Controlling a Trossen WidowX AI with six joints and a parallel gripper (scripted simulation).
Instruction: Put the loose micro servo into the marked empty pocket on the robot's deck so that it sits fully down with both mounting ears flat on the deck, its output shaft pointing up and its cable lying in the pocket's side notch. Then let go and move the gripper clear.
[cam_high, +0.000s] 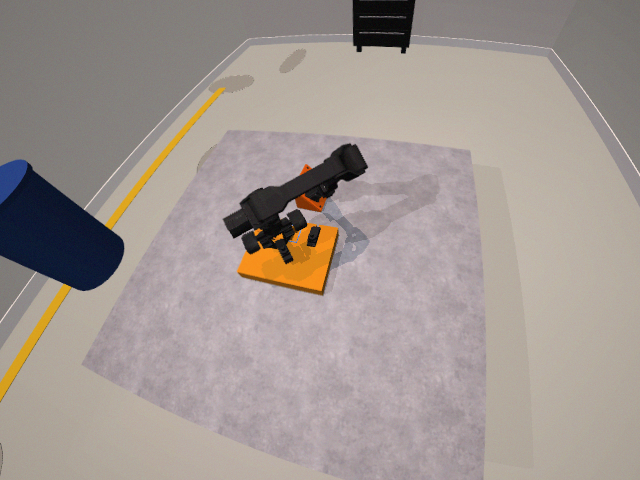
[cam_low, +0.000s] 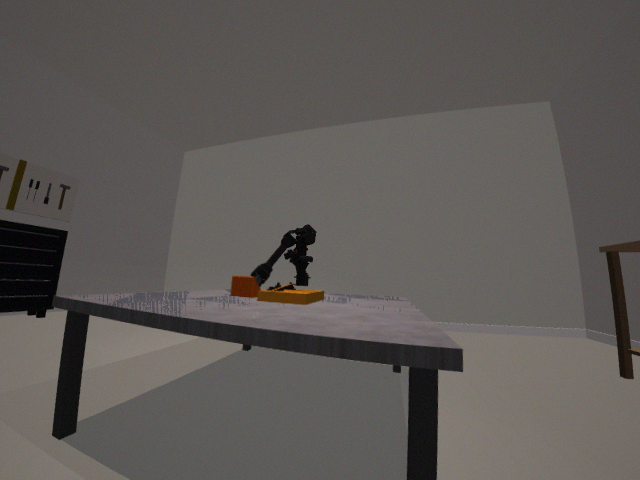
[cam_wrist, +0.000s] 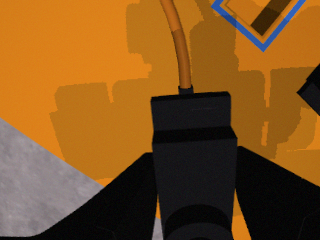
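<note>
Now: the orange deck 100 mm below my gripper tip and 10 mm ahead of it.
</note>
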